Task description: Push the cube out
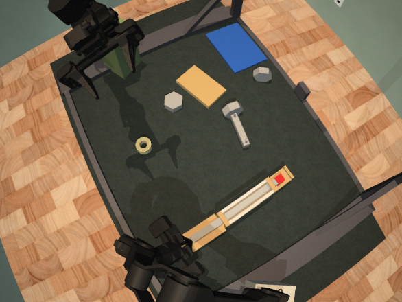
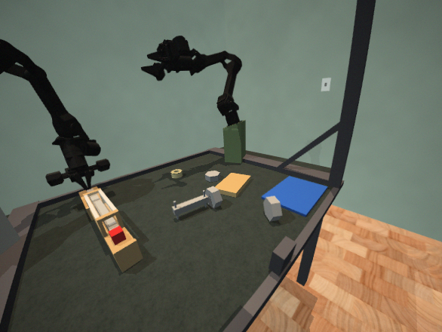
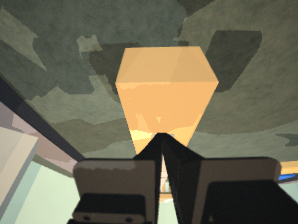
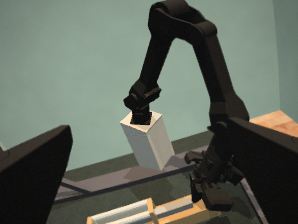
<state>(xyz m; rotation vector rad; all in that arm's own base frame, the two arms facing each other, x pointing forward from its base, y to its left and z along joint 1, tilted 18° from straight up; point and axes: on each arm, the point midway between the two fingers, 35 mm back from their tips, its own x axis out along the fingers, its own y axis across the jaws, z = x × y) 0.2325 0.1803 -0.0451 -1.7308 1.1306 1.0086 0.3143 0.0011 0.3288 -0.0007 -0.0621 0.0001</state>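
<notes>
My left gripper is now 33 cm past the red cube, 3 cm to the left of it and 2 cm above it. The rest, counted from my left hand: grey hammer-shaped tool: 32 cm behind, 23 cm to the right, 5 cm below; then blue slab: 53 cm to the right, 51 cm behind, 7 cm below; then orange slab: 44 cm to the right, 30 cm behind, 7 cm below.
</notes>
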